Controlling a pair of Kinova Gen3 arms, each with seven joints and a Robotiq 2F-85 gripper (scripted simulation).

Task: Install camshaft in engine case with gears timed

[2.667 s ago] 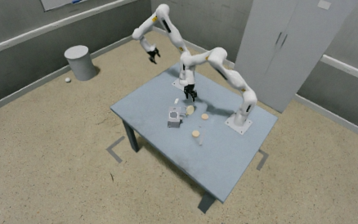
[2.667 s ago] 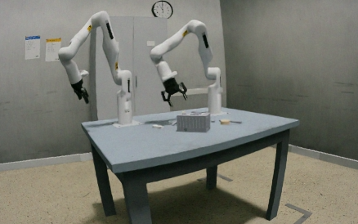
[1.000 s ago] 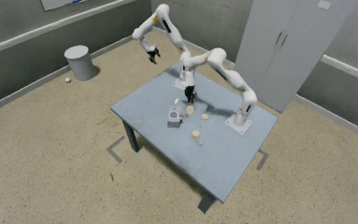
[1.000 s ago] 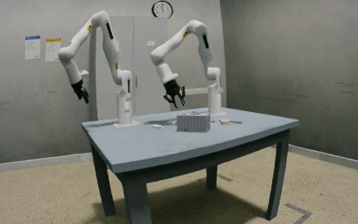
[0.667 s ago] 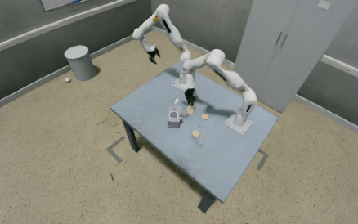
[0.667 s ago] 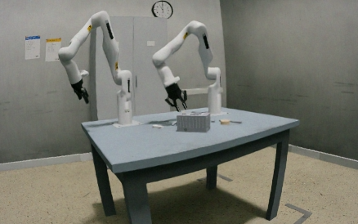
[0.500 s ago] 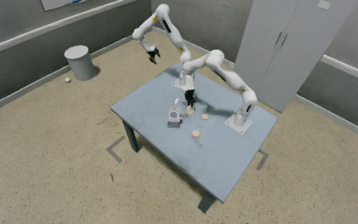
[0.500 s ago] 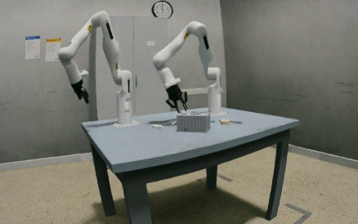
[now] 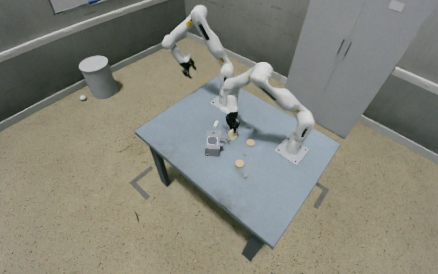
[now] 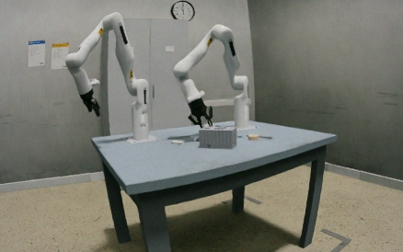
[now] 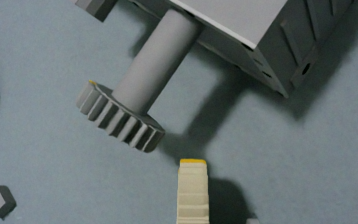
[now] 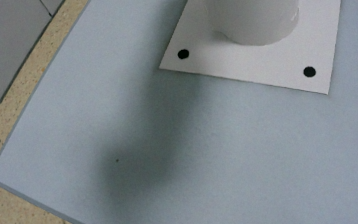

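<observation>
Right now the tan camshaft gear is 20 mm to the right of my left hand and 50 mm below it. Round my left hand: small grey block (50 mm ahead, 170 mm to the left, 70 mm below); crank gear (70 mm ahead, 30 mm to the left, 10 mm below); small white piece (160 mm to the right, 70 mm below).
</observation>
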